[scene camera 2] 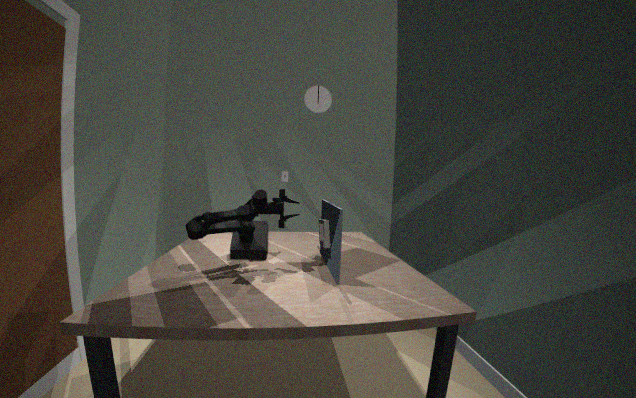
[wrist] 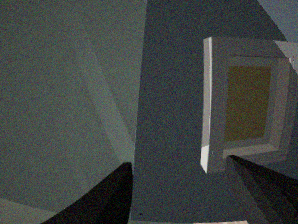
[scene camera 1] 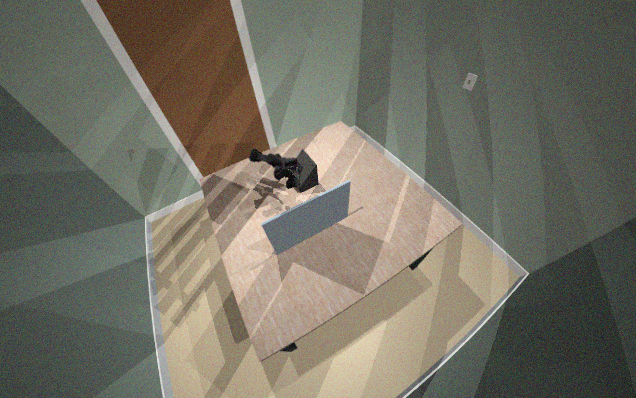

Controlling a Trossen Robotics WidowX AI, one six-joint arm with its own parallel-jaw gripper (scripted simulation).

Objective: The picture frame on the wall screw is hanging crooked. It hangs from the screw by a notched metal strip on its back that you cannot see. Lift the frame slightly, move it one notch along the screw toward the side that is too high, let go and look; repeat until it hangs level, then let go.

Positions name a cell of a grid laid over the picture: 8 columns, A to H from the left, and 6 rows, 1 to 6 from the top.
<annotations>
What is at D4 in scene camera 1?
A blue-grey wall panel.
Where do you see a blue-grey wall panel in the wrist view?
At E5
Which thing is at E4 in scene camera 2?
A blue-grey wall panel.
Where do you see a picture frame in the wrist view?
G3
</annotations>
